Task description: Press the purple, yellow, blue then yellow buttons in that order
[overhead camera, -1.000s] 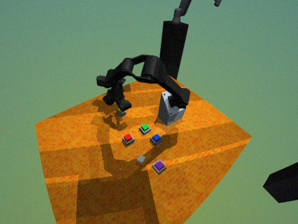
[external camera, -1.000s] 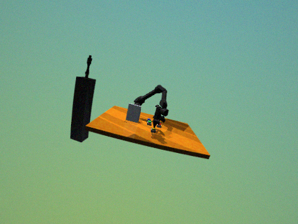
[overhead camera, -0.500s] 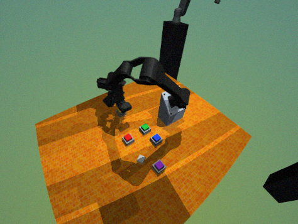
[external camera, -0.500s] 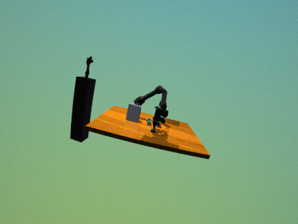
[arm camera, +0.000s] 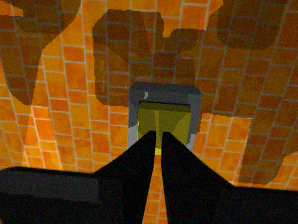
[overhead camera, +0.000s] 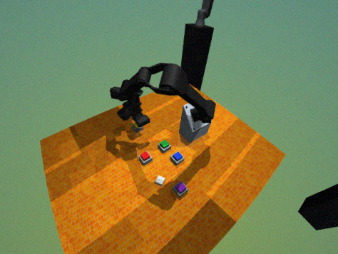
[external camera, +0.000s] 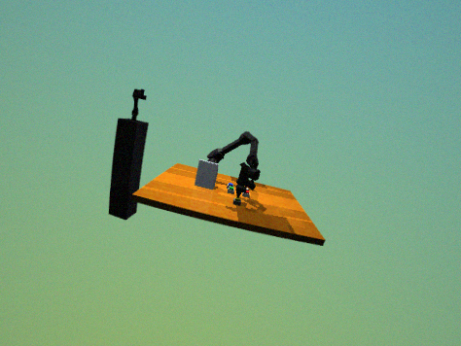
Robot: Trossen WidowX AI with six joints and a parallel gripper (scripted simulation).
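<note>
Now: the yellow button 1 cm below my gripper tip. From my gripper tip the other things lie so: blue button: 8 cm behind, 27 cm to the left, 1 cm below; then green button: 6 cm behind, 18 cm to the left, 1 cm below; then red button: 5 cm ahead, 20 cm to the left, 1 cm below.
</note>
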